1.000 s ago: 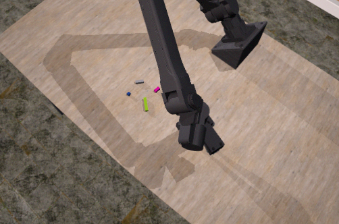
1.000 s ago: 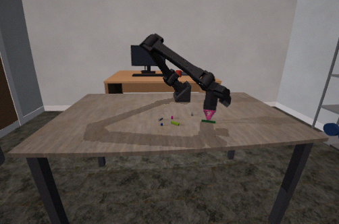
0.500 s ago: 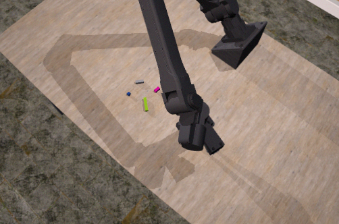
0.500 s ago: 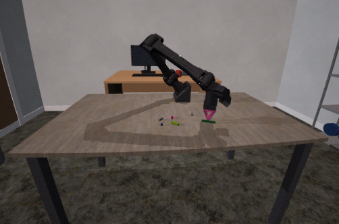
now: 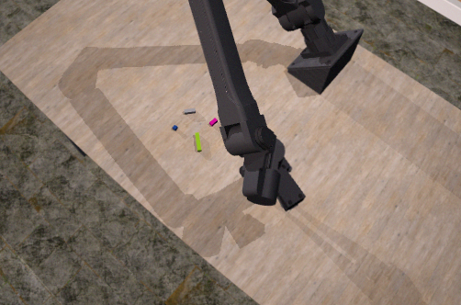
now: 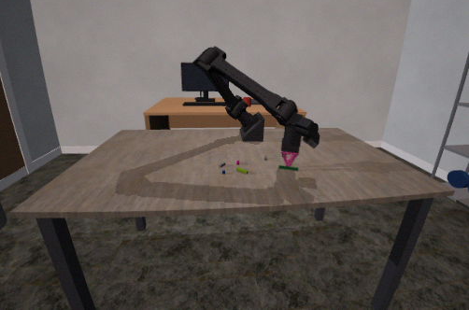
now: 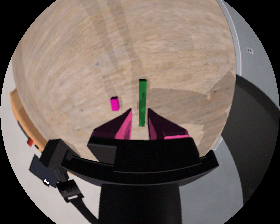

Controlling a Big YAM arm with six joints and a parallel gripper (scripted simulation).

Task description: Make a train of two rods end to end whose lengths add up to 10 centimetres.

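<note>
The green rod is 2 cm below my hand. Also, from my hand: blue rod: 27 cm to the right, 2 cm below, 2 cm ahead; lime rod: 20 cm to the right, 2 cm below, 2 cm ahead.
</note>
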